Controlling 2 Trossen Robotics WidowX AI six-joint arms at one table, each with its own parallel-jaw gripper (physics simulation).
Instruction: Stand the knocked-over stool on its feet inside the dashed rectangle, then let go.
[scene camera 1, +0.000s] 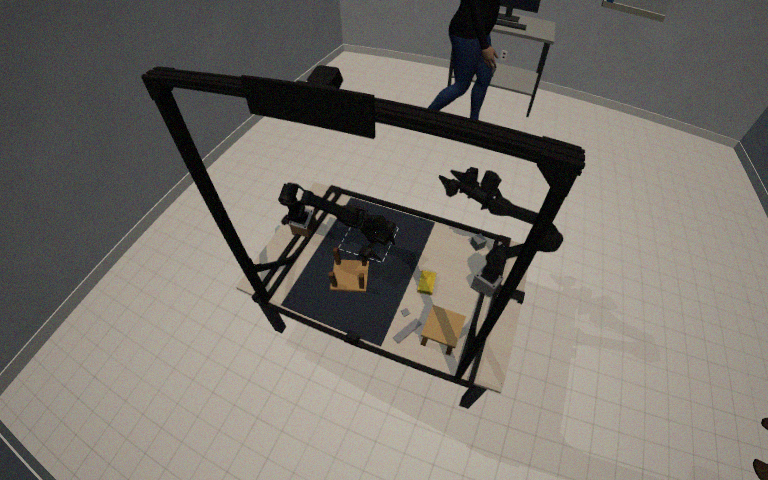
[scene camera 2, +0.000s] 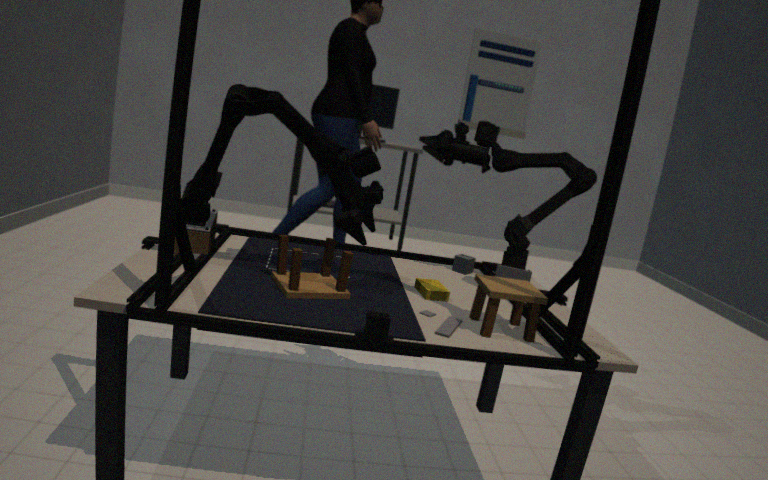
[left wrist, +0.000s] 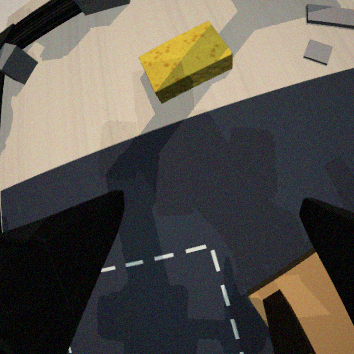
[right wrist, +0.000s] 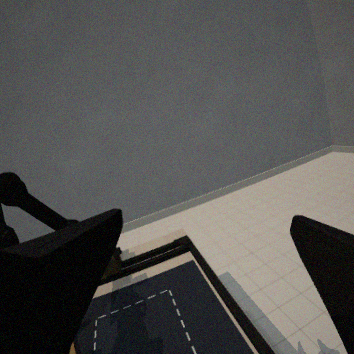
Labels:
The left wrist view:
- my left gripper: 214, 202
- yellow sponge: 198, 54, on the table

